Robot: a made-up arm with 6 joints.
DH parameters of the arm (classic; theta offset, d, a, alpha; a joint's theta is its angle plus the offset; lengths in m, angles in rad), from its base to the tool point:
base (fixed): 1.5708 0.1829 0 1.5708
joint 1: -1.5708 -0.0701 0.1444 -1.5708
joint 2: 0 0.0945 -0.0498 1.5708
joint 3: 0 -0.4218 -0.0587 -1.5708
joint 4: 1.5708 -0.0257 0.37 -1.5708
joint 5: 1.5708 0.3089 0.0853 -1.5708
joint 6: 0 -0.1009 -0.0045 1.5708
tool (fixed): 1.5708 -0.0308 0 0
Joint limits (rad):
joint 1: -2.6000..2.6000
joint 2: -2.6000..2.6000
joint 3: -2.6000..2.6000
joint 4: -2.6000..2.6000
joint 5: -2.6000..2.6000
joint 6: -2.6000..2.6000
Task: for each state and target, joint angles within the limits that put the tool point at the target. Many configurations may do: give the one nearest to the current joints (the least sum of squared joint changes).
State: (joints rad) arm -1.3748 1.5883 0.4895 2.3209 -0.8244 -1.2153
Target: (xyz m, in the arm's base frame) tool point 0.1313 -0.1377 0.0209
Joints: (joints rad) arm -0.9916 0.9144 0.4682 2.5926 -1.0186 -1.0569
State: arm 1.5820 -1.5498 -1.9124 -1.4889 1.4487 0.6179
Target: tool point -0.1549 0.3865 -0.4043
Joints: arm 0.9976 -1.7464 -1.5276 -2.1644 1.3747 0.6198
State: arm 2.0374 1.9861 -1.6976 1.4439 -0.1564 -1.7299
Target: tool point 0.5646 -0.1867 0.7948
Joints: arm 1.9456 2.3226 -1.1840 0.8714 -0.2082 -1.7325
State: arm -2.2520 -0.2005 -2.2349 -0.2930 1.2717 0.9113
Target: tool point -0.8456 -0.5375 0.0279
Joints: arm -2.1203 -0.2673 -2.2288 -0.1580 1.2586 0.9234
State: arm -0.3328 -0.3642 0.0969 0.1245 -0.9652 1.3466
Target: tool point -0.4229 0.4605 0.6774
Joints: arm -0.5235 0.3440 -0.0417 0.6615 -1.0267 1.3703
